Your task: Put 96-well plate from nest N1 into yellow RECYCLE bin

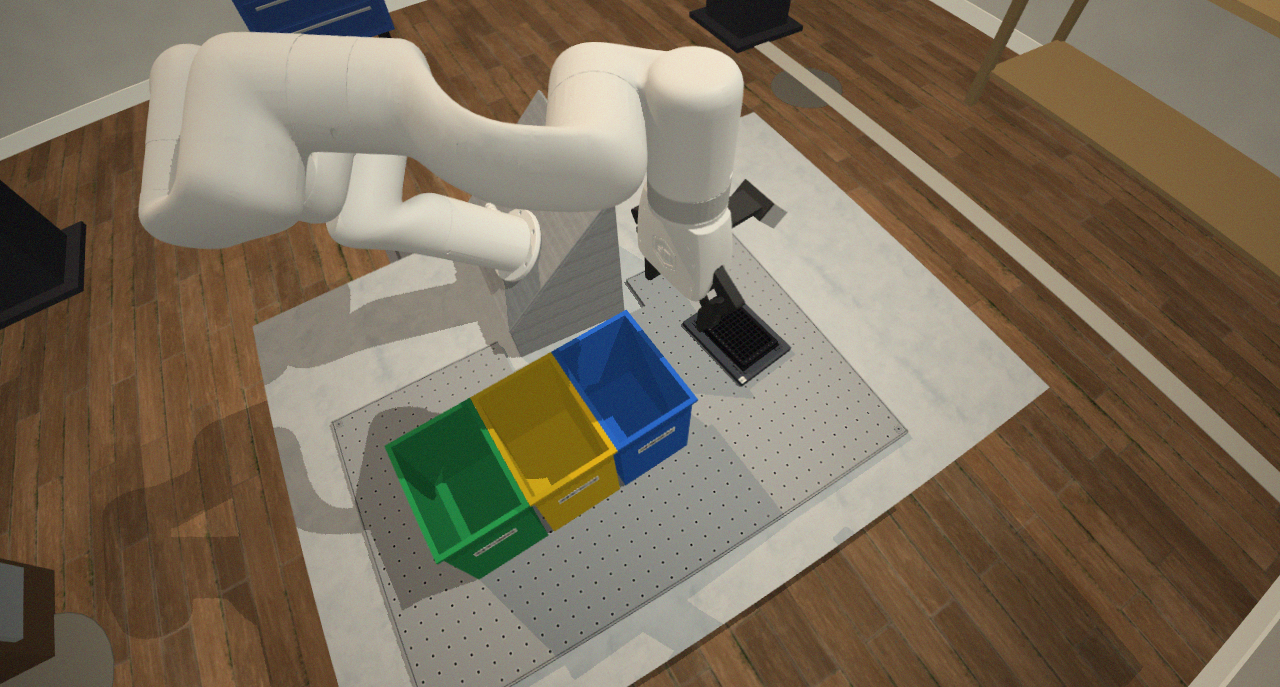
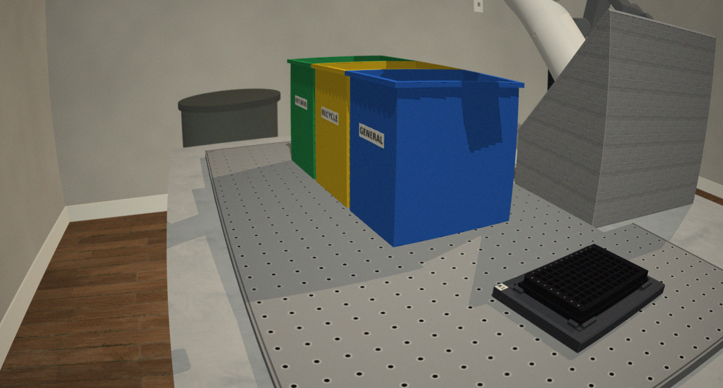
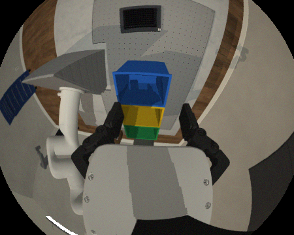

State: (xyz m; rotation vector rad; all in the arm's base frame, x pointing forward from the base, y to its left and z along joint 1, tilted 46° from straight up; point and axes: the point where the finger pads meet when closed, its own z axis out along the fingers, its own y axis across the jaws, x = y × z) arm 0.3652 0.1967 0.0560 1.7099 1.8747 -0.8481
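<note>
My hand is 340 mm above the black 96-well plate, 180 mm to the right of it and 70 mm past it. Also, from my hand: blue general bin (270 mm below, 70 mm to the right, 30 mm behind); then dark plate nest N1 (350 mm below, 180 mm to the left, 70 mm behind); then yellow recycle bin (270 mm below, 200 mm to the right, 20 mm behind).
</note>
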